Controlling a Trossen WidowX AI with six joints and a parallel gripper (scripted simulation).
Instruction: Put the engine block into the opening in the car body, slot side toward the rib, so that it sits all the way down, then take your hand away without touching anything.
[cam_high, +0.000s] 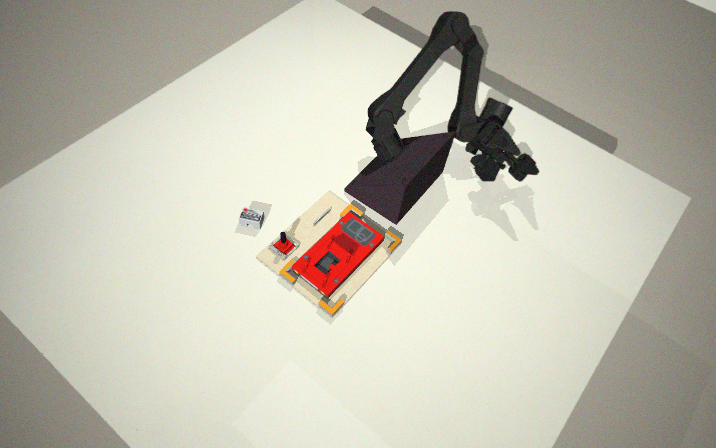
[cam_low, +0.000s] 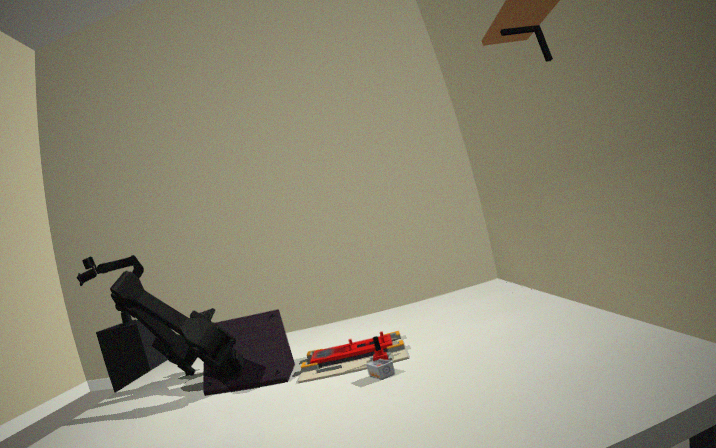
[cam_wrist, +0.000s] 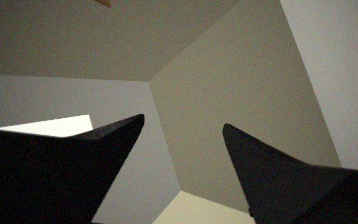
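Now: the grey engine block 47 cm ahead of my gripper tip, 44 cm to the right of it and 14 cm below it.
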